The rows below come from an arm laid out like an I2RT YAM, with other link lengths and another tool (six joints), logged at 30 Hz.
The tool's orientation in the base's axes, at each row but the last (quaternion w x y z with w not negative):
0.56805, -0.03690, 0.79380, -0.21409
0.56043, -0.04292, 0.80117, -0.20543
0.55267, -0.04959, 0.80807, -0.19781
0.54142, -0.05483, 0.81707, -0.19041
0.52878, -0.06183, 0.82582, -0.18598
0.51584, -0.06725, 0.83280, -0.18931
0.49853, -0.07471, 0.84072, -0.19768
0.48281, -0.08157, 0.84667, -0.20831
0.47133, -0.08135, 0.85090, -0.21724
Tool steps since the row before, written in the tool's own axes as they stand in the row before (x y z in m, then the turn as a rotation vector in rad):
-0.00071, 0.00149, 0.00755, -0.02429, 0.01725, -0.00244
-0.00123, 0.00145, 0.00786, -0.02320, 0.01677, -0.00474
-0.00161, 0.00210, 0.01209, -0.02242, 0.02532, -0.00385
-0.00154, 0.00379, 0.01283, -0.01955, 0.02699, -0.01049
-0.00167, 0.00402, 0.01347, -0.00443, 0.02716, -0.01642
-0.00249, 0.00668, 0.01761, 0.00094, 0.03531, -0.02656
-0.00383, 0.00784, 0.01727, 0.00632, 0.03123, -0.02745
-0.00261, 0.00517, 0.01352, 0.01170, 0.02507, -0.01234
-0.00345, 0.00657, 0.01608, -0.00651, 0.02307, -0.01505
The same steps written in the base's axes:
0.00745, -0.00069, -0.00193, 0.00949, 0.02368, 0.01558
0.00788, -0.00052, -0.00172, 0.00691, 0.02356, 0.01546
0.01195, -0.00080, -0.00314, 0.00861, 0.03093, 0.01130
0.01269, 0.00072, -0.00445, 0.00162, 0.03329, 0.01047
0.01318, 0.00095, -0.00508, -0.01023, 0.03037, -0.00025
0.01728, 0.00258, -0.00747, -0.02099, 0.03870, -0.00385
0.01743, 0.00392, -0.00743, -0.02470, 0.03348, -0.00616
0.01320, 0.00183, -0.00623, -0.01502, 0.02197, -0.01447
0.01577, 0.00234, -0.00771, -0.00754, 0.02723, 0.00164

